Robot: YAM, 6 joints.
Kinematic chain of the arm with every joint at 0, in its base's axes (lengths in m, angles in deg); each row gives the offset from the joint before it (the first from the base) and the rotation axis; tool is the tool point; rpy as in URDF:
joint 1: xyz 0 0 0.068 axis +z
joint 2: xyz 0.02 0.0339 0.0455 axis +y
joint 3: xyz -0.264 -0.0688 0 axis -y
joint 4: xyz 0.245 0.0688 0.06 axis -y
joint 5: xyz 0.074 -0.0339 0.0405 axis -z
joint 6: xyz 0.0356 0 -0.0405 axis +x
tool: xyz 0 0 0 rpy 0 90 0
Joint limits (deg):
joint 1: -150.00..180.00
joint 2: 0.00..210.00
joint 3: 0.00..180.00
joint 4: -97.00..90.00
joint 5: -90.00..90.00
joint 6: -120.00..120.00
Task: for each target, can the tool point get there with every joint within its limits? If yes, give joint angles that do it. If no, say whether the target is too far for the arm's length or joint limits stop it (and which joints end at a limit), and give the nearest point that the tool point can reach.
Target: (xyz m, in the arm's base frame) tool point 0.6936 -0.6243 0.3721
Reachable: no: too far | nearest point 0.4624 -0.4162 0.2840 | short by 0.323 m
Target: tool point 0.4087 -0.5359 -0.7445
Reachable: no: too far | nearest point 0.2617 -0.3431 -0.3307 | short by 0.480 m
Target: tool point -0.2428 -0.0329 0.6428
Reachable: yes | joints 0.62 61.58 151.80 55.45 58.23 81.54
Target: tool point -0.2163 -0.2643 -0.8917
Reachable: no: too far | nearest point -0.1817 -0.2220 -0.3783 | short by 0.516 m
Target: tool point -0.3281 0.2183 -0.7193
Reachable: no: too far | nearest point -0.2682 0.1785 -0.3728 | short by 0.354 m
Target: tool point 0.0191 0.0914 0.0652
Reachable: yes | joints 80.33 110.67 24.21 -63.71 5.64 82.01
